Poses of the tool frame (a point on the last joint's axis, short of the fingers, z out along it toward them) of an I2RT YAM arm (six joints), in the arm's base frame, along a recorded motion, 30 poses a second.
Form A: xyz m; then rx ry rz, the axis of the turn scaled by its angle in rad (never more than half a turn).
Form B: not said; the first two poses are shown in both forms.
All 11 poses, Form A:
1: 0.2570 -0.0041 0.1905 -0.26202 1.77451 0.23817
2: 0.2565 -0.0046 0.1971 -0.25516 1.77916 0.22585
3: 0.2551 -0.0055 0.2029 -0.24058 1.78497 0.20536
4: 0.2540 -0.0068 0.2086 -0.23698 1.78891 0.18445
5: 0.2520 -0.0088 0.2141 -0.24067 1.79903 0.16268
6: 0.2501 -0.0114 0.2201 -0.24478 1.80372 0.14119
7: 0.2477 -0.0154 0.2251 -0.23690 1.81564 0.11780
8: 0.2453 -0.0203 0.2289 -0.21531 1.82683 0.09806
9: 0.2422 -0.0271 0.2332 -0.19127 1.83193 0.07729
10: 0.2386 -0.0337 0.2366 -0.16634 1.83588 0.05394
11: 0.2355 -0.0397 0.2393 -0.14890 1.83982 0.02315
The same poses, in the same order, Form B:
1: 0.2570 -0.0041 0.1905 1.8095 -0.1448 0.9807 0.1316
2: 0.2565 -0.0046 0.1971 1.8115 -0.1409 0.9821 0.1247
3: 0.2551 -0.0055 0.2029 1.8128 -0.1327 0.9847 0.1133
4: 0.2540 -0.0068 0.2086 1.8139 -0.1306 0.9862 0.1017
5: 0.2520 -0.0088 0.2141 1.8223 -0.1321 0.9872 0.0893
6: 0.2501 -0.0114 0.2201 1.8257 -0.1341 0.9879 0.0773
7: 0.2477 -0.0154 0.2251 1.8348 -0.1291 0.9895 0.0642
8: 0.2453 -0.0203 0.2289 1.8421 -0.1169 0.9917 0.0532
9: 0.2422 -0.0271 0.2332 1.8435 -0.1038 0.9937 0.0419
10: 0.2386 -0.0337 0.2366 1.8442 -0.0902 0.9955 0.0292
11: 0.2355 -0.0397 0.2393 1.8460 -0.0807 0.9967 0.0125
